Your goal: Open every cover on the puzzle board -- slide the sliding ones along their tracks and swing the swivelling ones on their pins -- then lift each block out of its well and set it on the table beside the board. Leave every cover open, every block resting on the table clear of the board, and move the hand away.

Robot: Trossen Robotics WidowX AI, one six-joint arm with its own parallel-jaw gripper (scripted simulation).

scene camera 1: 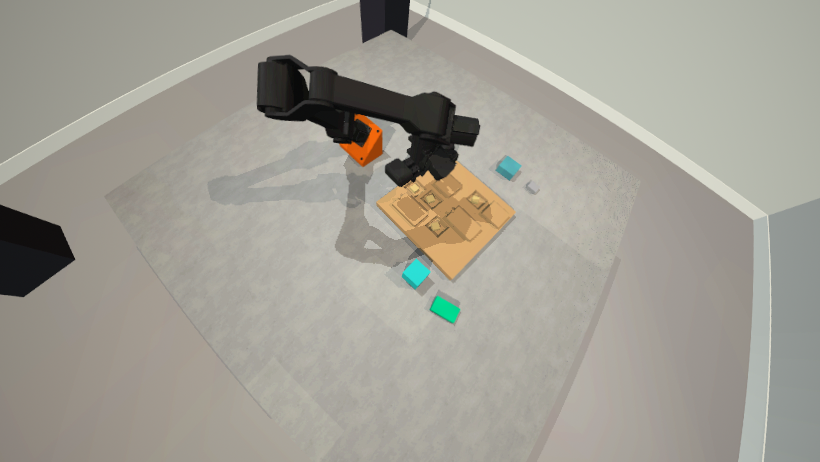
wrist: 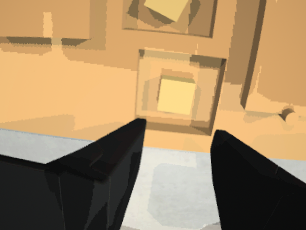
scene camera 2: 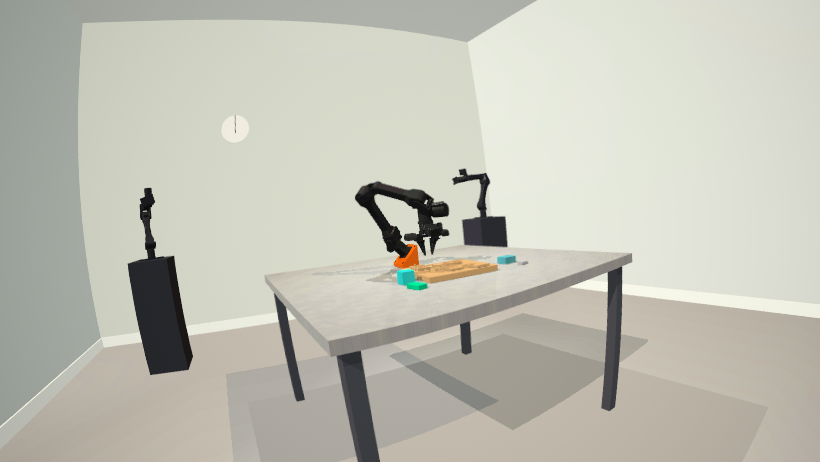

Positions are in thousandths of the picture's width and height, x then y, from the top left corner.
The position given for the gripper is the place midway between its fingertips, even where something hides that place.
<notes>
In view: the gripper (scene camera 1: 508,386) and a tan puzzle board (scene camera 1: 546,540).
The gripper is seen too in the wrist view (wrist: 587,585) and in scene camera 2 (scene camera 2: 523,553). The tan puzzle board is seen too in the wrist view (wrist: 257,385) and in scene camera 2 (scene camera 2: 519,596).
</notes>
